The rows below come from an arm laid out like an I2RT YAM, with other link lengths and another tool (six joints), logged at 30 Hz.
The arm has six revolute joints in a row. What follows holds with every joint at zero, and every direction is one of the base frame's.
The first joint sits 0.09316 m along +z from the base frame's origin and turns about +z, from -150 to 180 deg.
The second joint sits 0.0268 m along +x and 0.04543 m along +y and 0.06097 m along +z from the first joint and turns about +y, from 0 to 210 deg.
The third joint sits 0.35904 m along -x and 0.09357 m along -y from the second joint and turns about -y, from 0 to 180 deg.
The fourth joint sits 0.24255 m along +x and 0.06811 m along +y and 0.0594 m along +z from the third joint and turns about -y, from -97 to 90 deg.
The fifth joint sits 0.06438 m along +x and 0.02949 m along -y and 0.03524 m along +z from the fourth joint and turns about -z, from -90 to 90 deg.
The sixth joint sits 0.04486 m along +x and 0.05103 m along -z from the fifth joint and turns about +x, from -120 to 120 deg.
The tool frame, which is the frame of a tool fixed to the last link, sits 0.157 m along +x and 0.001 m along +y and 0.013 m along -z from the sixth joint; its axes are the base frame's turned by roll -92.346, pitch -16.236 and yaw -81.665 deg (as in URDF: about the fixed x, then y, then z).
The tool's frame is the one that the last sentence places.
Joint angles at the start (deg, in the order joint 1, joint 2, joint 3, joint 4, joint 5, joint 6):
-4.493 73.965 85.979 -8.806 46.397 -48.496
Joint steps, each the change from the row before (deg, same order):
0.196 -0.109 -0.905 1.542 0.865 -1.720
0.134 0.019 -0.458 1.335 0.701 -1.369
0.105 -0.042 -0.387 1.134 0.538 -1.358
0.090 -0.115 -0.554 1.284 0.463 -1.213
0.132 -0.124 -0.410 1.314 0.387 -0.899
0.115 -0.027 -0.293 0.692 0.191 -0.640
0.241 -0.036 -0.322 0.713 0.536 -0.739
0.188 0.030 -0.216 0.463 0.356 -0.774
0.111 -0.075 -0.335 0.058 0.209 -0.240
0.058 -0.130 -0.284 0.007 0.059 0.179
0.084 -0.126 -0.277 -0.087 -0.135 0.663
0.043 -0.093 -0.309 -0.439 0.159 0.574
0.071 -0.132 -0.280 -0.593 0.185 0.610
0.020 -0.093 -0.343 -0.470 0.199 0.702
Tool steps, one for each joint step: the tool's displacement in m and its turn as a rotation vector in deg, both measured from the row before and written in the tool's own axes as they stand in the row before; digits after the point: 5 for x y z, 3 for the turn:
0.00007 0.00152 0.00000 -0.563 0.732 -1.100
0.00149 0.00042 0.00014 -0.402 0.746 -0.679
0.00164 0.00045 -0.00022 -0.319 0.641 -0.726
0.00131 0.00065 -0.00035 -0.240 0.645 -0.543
0.00219 -0.00008 -0.00073 -0.042 0.708 -0.106
0.00023 -0.00028 -0.00016 -0.033 0.276 -0.305
0.00019 0.00024 -0.00060 -0.261 0.328 -0.358
-0.00033 -0.00012 -0.00018 -0.210 0.162 -0.566
-0.00172 0.00081 -0.00028 -0.187 -0.108 -0.363
-0.00122 0.00072 -0.00045 -0.019 -0.095 0.074
-0.00183 -0.00002 -0.00041 0.229 -0.216 0.459
-0.00293 0.00162 -0.00014 -0.224 -0.366 0.103
-0.00294 0.00184 -0.00044 -0.247 -0.417 0.076
-0.00315 0.00202 -0.00004 -0.291 -0.374 0.186

